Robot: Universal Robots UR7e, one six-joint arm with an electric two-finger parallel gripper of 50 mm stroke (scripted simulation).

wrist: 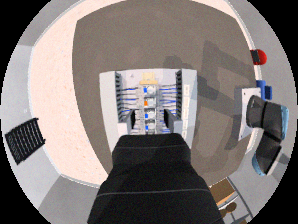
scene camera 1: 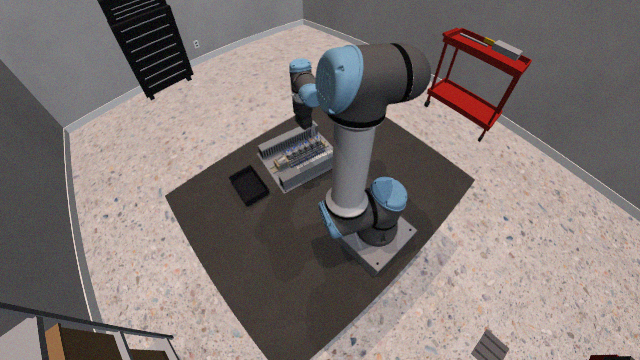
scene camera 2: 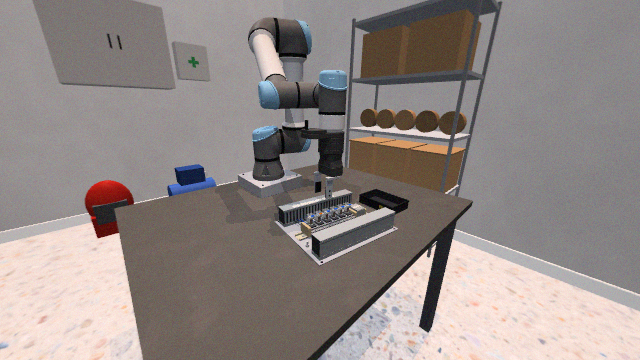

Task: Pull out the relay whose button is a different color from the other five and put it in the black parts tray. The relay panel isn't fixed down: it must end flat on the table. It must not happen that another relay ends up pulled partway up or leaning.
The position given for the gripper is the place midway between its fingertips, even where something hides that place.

Observation:
In view: the gripper (scene camera 2: 322, 194), a relay panel (scene camera 2: 338, 237) and a black parts tray (scene camera 1: 247, 182).
The relay panel also shows in the wrist view (wrist: 184, 80) and in scene camera 1 (scene camera 1: 292, 173). The black parts tray also shows in scene camera 2 (scene camera 2: 377, 199). The gripper is seen too in the wrist view (wrist: 149, 115).

